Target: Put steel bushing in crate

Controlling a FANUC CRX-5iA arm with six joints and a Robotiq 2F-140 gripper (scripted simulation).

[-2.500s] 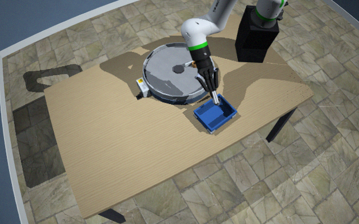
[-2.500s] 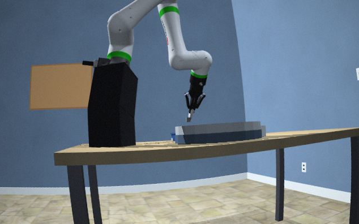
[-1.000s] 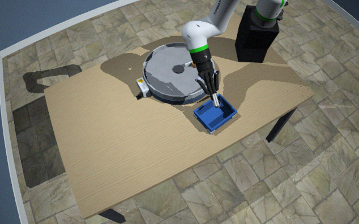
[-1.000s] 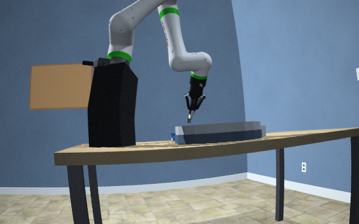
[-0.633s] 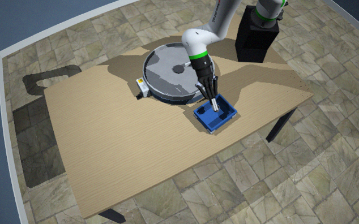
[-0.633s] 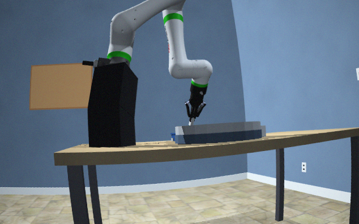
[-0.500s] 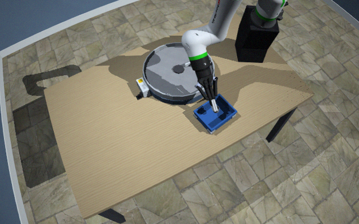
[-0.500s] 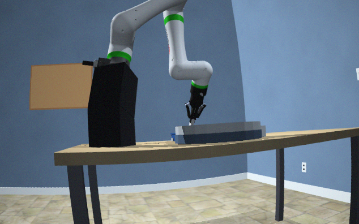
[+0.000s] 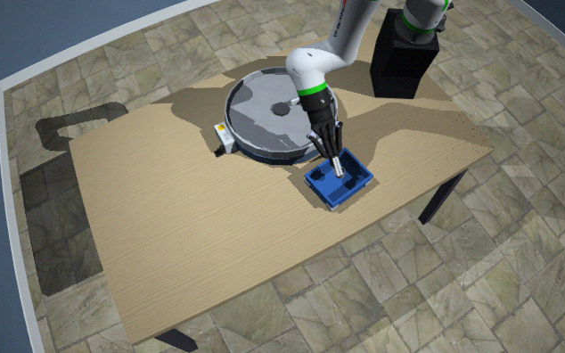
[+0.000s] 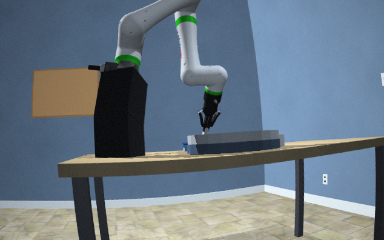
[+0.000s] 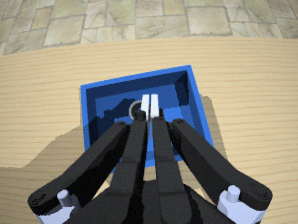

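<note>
The blue crate is 80 mm below my hand, 10 mm to the left of it and 10 mm behind it. From my hand the other things lie so: round grey turning table (330 mm to the right, 50 mm below, 30 mm ahead).
</note>
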